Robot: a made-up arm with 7 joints.
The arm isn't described. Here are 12 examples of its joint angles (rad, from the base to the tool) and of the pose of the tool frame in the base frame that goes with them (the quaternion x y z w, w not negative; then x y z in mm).
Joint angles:
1: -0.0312 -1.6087 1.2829 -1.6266 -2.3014 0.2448 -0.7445
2: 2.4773 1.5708 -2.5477 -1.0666 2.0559 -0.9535 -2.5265
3: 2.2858 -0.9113 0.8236 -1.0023 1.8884 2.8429 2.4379
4: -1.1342 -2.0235 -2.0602 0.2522 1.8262 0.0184 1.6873
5: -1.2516 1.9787 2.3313 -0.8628 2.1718 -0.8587 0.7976
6: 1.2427 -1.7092 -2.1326 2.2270 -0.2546 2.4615 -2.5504
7: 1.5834 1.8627 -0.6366 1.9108 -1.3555 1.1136 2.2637
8: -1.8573 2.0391 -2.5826 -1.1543 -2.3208 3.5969 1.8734
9: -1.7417 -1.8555 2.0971 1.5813 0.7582 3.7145 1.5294
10: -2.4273 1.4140 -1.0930 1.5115 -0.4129 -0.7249 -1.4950
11: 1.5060 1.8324 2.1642 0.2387 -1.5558 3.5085 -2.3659
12: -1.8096 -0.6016 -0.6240 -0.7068 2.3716 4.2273 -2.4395
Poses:
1: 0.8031 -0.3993 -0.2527 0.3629 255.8 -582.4 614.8
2: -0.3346 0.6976 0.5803 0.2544 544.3 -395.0 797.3
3: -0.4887 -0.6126 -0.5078 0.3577 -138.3 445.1 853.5
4: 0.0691 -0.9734 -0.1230 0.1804 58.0 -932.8 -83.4
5: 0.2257 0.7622 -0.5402 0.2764 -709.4 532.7 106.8
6: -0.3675 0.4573 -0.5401 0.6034 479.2 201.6 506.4
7: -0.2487 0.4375 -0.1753 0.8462 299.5 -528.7 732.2
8: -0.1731 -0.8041 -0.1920 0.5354 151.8 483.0 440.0
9: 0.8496 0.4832 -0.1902 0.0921 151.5 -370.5 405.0
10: 0.5389 -0.7341 0.2543 0.3256 -114.1 714.2 552.2
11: -0.2261 0.8668 0.1692 0.4109 85.5 -726.0 132.8
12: -0.2739 -0.8657 0.1051 0.4056 171.2 -377.0 900.0
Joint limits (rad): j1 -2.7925..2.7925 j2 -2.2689..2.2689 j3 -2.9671..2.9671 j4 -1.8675..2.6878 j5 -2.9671..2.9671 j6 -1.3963..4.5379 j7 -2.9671..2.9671
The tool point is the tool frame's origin. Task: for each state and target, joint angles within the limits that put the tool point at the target. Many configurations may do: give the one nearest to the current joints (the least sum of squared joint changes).
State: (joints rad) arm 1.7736 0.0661 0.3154 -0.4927 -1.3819 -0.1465 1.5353
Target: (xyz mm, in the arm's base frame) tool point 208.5 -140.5 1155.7
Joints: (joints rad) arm 1.8266 -0.3902 0.1670 -0.8096 -1.4136 -0.2419 1.5353
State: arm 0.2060 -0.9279 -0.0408 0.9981 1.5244 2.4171 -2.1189
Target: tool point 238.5 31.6 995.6
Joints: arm 0.3669 0.0578 0.2351 0.5179 1.5289 2.4691 -2.1189
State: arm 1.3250 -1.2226 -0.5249 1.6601 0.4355 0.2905 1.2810
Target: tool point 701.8 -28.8 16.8
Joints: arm 0.8532 -1.3622 -0.7924 1.6321 0.4146 0.3025 1.2810
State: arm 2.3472 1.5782 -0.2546 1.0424 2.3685 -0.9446 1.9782
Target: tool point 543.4 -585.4 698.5
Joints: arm 2.3705 1.6594 -0.2805 0.9010 2.4215 -0.8992 1.9782
